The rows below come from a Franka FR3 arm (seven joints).
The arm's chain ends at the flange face. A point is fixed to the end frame.
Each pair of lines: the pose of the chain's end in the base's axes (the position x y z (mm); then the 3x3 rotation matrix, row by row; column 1 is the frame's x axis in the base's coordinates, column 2 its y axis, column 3 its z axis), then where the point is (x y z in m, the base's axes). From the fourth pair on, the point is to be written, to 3 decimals.
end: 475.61, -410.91, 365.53; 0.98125, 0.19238, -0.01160; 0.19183, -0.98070, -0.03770; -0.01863, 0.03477, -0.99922
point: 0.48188 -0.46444 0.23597
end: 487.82, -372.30, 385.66; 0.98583, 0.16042, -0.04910; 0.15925, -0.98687, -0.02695; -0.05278, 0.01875, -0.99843
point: 0.48759 -0.42467 0.25548
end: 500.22, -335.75, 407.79; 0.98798, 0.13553, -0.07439; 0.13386, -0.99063, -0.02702; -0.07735, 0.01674, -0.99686
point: 0.49543 -0.38827 0.27776
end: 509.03, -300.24, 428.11; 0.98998, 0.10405, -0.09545; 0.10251, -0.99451, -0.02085; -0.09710, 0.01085, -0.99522
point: 0.500 -0.352 0.298
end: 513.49, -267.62, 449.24; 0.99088, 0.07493, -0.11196; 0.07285, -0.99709, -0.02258; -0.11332, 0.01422, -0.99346
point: 0.501 -0.320 0.320
